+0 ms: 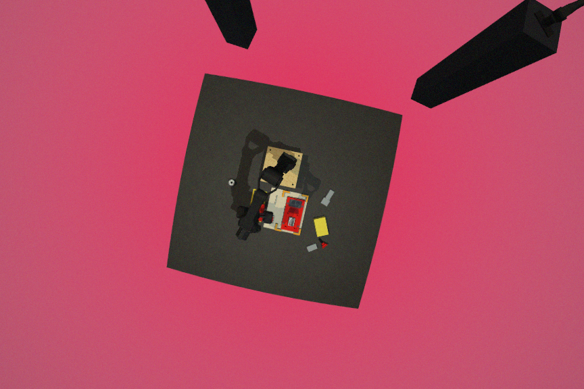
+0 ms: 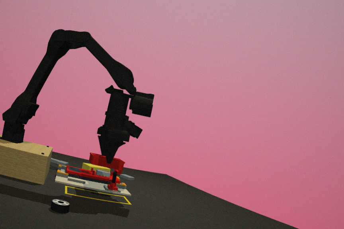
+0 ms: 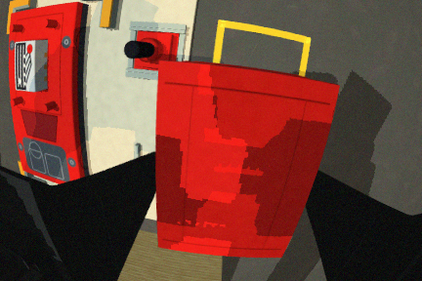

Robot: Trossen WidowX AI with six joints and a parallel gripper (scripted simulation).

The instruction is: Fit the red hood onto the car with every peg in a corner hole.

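The engine block lies 210 mm to the left of my gripper tip and 80 mm below it. Round my gripper tip: pale jig plate 40 mm behind, 170 mm to the left, 90 mm below; hood right at my gripper tip; black wheel 80 mm behind, 220 mm to the right, 100 mm below.
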